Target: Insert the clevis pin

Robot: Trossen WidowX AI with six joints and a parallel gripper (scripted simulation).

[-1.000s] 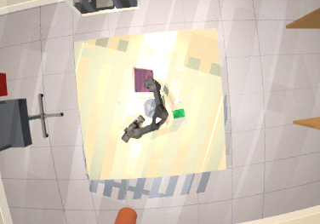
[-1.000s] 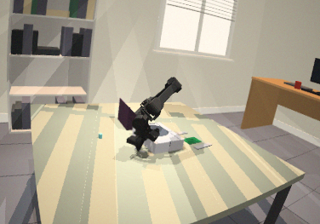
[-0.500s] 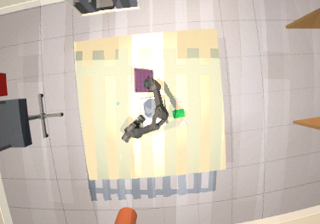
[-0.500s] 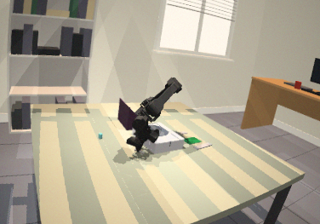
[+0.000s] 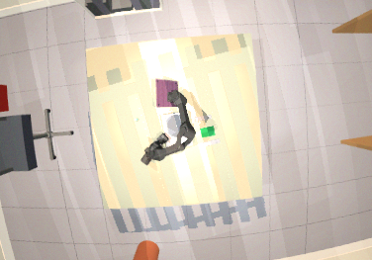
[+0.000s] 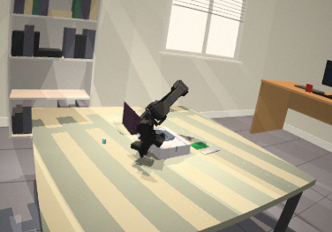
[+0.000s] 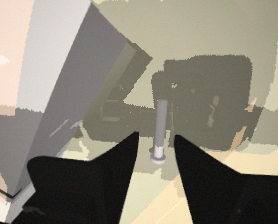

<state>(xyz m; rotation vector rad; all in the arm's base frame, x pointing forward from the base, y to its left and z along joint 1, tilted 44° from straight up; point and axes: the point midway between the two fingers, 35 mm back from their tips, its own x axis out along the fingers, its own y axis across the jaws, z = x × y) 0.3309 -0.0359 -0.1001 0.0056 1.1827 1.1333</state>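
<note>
My gripper tip is now 1 cm short of the steel clevis pin. From my gripper tip the other things lie so: small cyan cube (17 cm to the right, 17 cm behind, 1 cm above); then rimmed tray (14 cm to the left, 10 cm behind, 4 cm above); then grey aluminium disc (14 cm to the left, 13 cm behind, 5 cm above).
</note>
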